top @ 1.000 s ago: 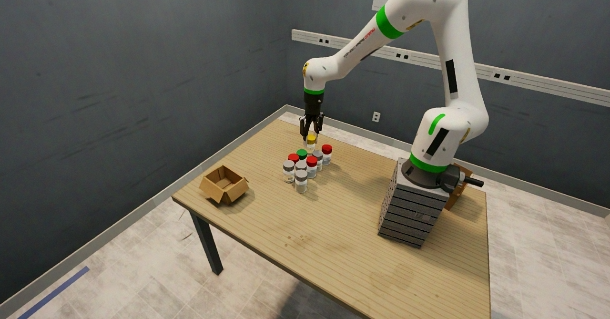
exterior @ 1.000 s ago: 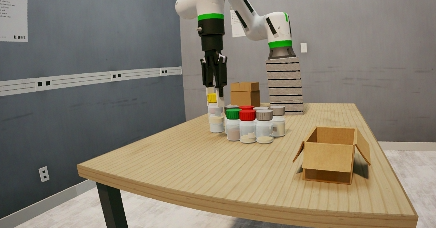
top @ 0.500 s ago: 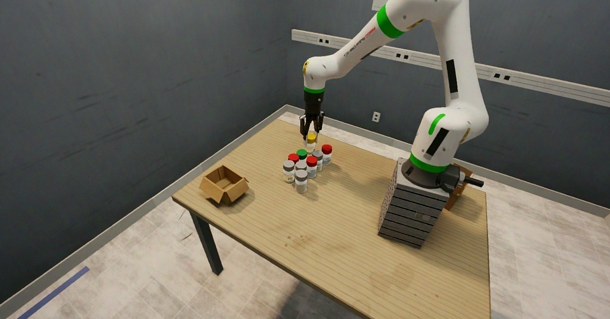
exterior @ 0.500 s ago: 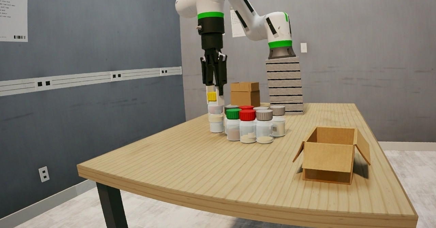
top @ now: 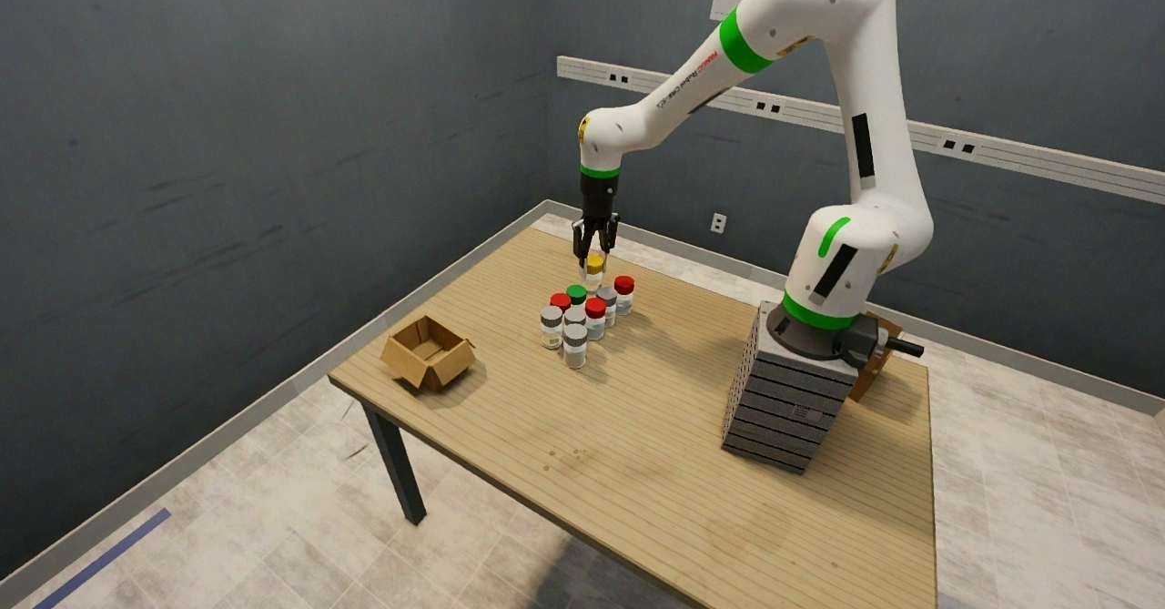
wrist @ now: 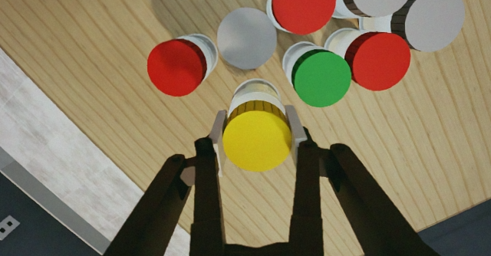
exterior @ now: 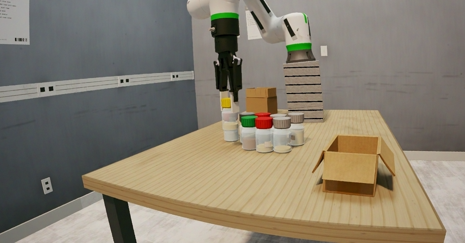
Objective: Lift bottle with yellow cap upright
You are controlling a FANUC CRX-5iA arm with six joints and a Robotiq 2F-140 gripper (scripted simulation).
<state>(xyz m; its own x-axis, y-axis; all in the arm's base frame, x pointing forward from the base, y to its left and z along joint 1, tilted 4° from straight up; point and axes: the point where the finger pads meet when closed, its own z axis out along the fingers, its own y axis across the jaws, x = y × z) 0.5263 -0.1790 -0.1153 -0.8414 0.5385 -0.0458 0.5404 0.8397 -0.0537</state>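
Right now my hand is 40 mm above the yellow-capped bottle. The rest, counted from my hand: grey-capped bottle 60 mm behind, 40 mm to the left, 100 mm below.
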